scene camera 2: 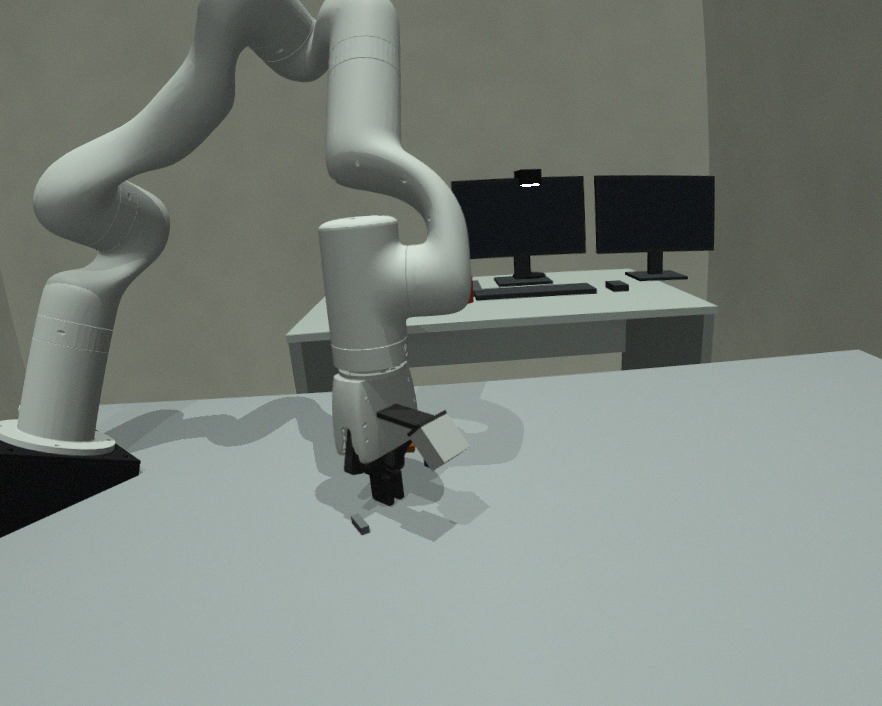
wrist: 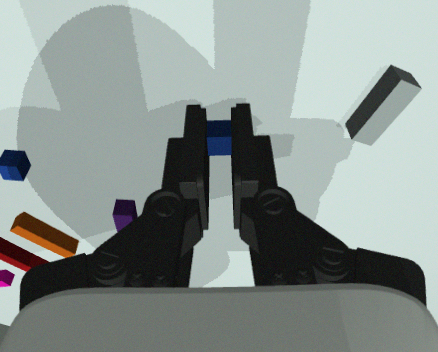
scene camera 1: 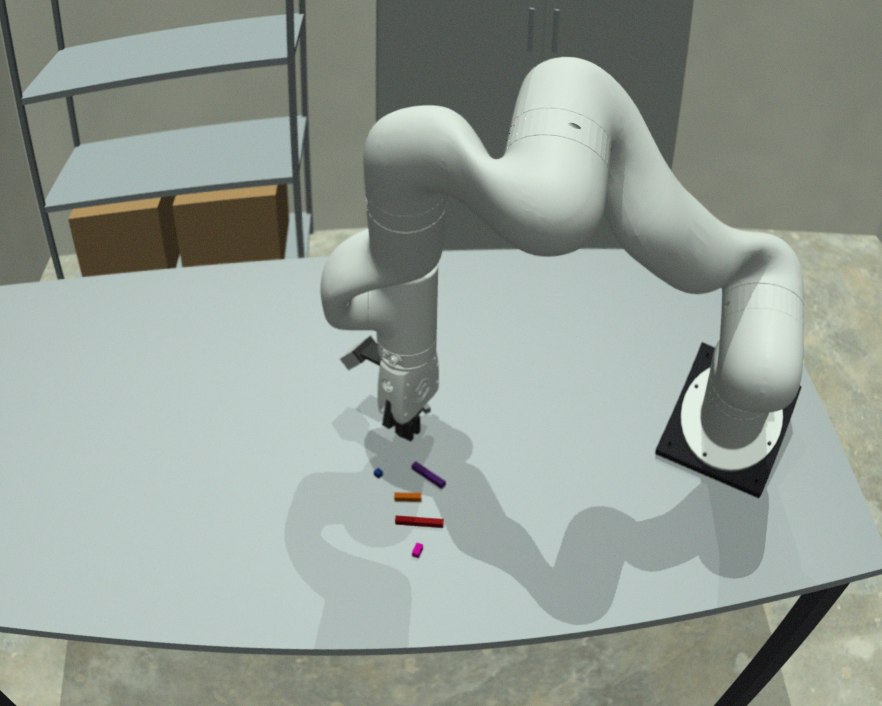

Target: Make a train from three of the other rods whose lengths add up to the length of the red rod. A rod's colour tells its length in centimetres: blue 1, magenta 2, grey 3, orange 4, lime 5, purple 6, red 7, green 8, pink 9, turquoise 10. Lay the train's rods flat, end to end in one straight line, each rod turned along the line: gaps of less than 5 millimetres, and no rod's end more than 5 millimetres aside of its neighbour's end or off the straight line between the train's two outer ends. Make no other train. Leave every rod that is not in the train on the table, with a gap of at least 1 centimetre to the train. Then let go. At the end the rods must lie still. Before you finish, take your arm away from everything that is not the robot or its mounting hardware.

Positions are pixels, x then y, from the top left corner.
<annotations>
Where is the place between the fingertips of the gripper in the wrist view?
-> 219, 131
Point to a grey rod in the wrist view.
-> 396, 88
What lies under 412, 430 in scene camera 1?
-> The gripper.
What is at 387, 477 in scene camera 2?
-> The gripper.
</annotations>
